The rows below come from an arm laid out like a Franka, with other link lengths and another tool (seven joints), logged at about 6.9 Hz.
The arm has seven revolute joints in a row. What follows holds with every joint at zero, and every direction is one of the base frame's.
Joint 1 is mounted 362.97 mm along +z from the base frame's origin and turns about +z.
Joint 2 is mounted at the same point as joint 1 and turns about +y.
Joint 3 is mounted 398.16 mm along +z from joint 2 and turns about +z.
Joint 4 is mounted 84.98 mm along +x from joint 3 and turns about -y.
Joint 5 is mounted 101.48 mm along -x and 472.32 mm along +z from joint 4 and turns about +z.
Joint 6 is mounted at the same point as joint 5 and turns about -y.
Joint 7 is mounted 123.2 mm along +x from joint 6 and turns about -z.
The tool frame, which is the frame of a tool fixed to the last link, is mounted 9 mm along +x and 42 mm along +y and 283.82 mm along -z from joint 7; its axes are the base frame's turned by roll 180, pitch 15.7 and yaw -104.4 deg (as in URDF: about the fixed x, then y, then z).
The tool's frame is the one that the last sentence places.
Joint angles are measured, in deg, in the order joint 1, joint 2, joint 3, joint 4, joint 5, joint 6, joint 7. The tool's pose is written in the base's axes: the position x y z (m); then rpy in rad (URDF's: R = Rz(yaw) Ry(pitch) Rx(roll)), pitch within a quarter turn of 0, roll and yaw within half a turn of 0. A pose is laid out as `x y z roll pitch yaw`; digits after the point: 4 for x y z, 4 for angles.
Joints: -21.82, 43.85, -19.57, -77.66, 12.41, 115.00, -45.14
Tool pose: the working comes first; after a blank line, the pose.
Where each joint sits with the arm in this pose, in the base's axes (m; each line is computed from the numbers above, not from the rounded line before):
joint 1: 0.0000 0.0000 0.3630
joint 2: 0.0000 0.0000 0.3630
joint 3: 0.2561 -0.1025 0.6501
joint 4: 0.2991 -0.1504 0.5946
joint 5: 0.6504 -0.4497 0.4519
joint 6: 0.6504 -0.4497 0.4519
joint 7: 0.7410 -0.5328 0.4434
the tool: 0.7249 -0.4867 0.1605

0.7249 -0.4867 0.1605 3.0561 0.2693 -1.7977
